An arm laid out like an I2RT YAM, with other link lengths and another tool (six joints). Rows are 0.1 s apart.
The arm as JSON. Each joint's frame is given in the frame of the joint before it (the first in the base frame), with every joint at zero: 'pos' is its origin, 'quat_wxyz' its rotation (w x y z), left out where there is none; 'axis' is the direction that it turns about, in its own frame. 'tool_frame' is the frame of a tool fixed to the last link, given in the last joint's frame.
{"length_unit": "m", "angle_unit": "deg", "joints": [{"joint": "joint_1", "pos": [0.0, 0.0, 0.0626], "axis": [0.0, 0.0, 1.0]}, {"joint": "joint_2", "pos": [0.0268, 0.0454, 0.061], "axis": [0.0, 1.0, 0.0]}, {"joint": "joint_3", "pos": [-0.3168, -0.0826, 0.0], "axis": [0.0, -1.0, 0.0]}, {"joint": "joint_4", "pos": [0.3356, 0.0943, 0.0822], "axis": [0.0, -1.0, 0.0]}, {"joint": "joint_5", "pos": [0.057, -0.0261, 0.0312], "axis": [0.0, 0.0, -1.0]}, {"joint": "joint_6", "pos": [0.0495, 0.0, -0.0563], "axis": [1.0, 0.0, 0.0]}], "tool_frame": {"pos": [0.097, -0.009, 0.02], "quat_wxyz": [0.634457, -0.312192, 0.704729, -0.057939]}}
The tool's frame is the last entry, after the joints.
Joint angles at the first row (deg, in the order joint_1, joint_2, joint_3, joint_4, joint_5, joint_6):
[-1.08, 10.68, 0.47, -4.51, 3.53, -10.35]
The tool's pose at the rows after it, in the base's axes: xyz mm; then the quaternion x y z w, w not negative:
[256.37 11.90 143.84 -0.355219 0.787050 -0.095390 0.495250]
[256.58 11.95 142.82 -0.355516 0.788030 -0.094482 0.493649]
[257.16 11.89 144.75 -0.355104 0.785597 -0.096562 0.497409]
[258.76 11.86 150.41 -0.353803 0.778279 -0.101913 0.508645]
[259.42 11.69 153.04 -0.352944 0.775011 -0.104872 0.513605]
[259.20 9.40 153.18 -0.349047 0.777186 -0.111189 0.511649]
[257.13 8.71 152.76 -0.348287 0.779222 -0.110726 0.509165]
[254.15 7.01 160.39 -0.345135 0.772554 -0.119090 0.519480]
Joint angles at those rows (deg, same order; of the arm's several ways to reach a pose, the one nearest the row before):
[-1.08, 11.86, 0.47, -4.49, 3.53, -10.37]
[-1.08, 12.19, 0.47, -4.40, 3.51, -10.37]
[-1.08, 12.19, 0.47, -3.84, 3.53, -10.39]
[-1.08, 12.18, 0.47, -2.17, 3.53, -10.39]
[-1.08, 12.18, 0.47, -1.41, 3.60, -10.41]
[-1.13, 12.19, 0.47, -1.38, 4.45, -10.61]
[-1.30, 10.89, 0.47, -3.03, 4.42, -10.61]
[-1.72, 7.72, 0.47, -4.49, 4.42, -10.81]

